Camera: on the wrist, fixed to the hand. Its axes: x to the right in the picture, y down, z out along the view.
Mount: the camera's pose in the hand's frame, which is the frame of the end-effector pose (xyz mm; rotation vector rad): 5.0 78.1 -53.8 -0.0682 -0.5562 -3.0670
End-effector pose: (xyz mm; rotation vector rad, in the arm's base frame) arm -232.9 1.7 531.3 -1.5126 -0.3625 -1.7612
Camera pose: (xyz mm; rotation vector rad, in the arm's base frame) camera -216.3 -87.1 501.9 -0.0025 1.4170 0.6309
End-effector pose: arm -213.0 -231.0 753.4 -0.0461 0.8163 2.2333
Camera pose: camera -279.3 -299.0 751.5 -0.3418 -0.2044 -0.7112
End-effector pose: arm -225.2 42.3 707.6 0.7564 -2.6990 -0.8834
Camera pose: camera -243.1 66.9 797.6 -2.0920 -0.5673 0.4172
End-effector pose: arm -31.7 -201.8 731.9 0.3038 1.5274 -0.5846
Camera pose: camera -35.8 -109.2 711.4 2.1202 -0.0769 1.9683
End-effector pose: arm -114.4 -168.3 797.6 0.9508 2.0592 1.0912
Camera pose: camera -134.9 -155.6 889.4 -1.6400 0.7060 -0.8131
